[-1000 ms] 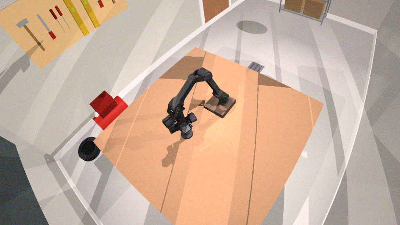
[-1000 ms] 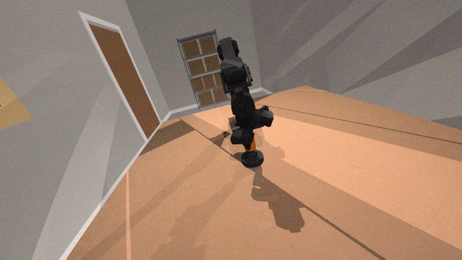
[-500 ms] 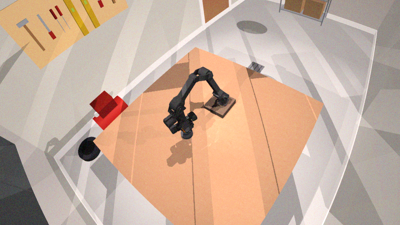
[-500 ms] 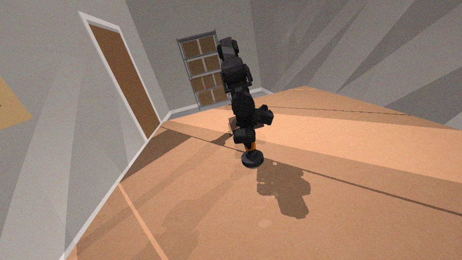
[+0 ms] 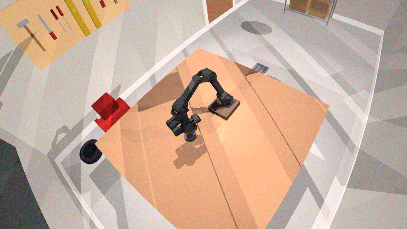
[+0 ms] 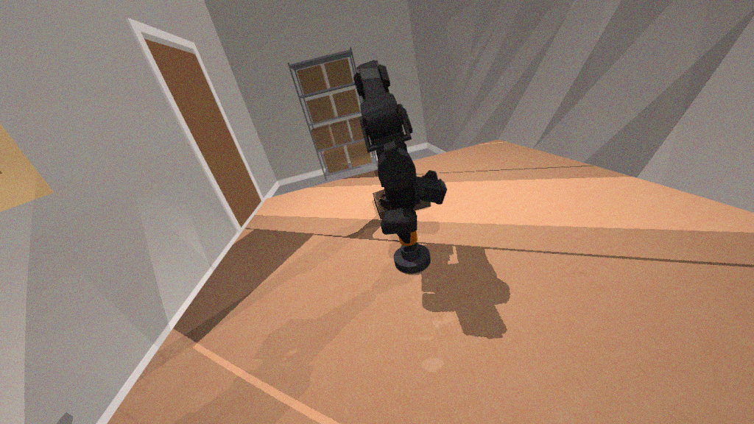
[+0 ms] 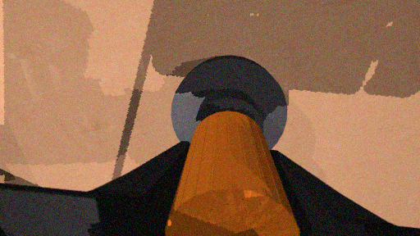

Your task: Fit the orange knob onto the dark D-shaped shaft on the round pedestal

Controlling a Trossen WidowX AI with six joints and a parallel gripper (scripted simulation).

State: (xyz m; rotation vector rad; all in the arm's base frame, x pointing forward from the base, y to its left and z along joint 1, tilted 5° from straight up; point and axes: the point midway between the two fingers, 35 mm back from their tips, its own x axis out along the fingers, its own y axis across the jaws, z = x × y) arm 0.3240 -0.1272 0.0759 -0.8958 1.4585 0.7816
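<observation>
The dark round pedestal lies 40 mm below my gripper tip. The rest, counted from my gripper tip: orange knob (20 mm above).
</observation>
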